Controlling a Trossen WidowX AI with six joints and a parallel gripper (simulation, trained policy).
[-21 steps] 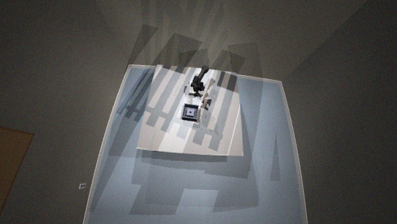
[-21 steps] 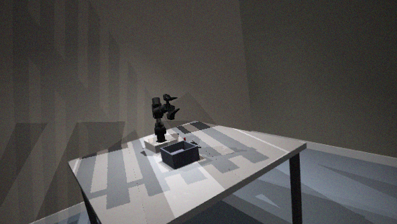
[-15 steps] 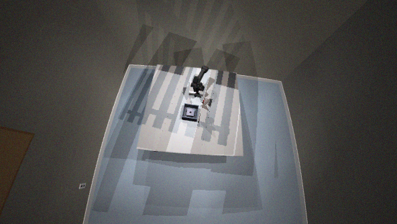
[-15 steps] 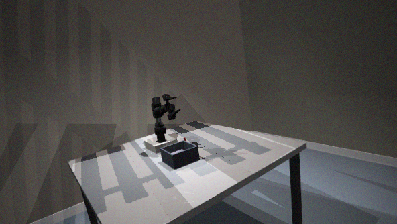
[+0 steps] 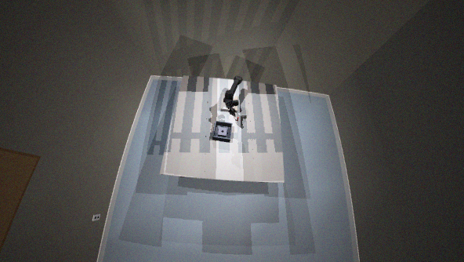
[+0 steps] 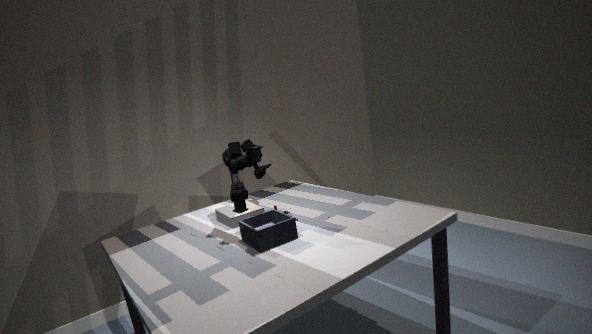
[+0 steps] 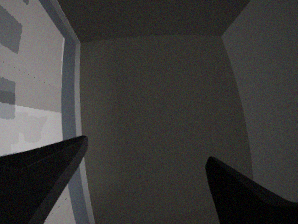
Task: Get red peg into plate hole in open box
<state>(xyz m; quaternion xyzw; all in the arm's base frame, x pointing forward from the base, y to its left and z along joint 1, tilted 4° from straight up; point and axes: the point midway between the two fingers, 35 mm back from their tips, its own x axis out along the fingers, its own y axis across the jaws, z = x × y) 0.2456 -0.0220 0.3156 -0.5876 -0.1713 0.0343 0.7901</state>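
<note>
Right now my gripper tip is 11 cm past the red peg, 9 cm to the right of it and 33 cm above it. Also, from my gripper tip: dark box: 4 cm ahead, 10 cm to the right, 34 cm below; grey plate: 4 cm ahead, 10 cm to the right, 32 cm below.
</note>
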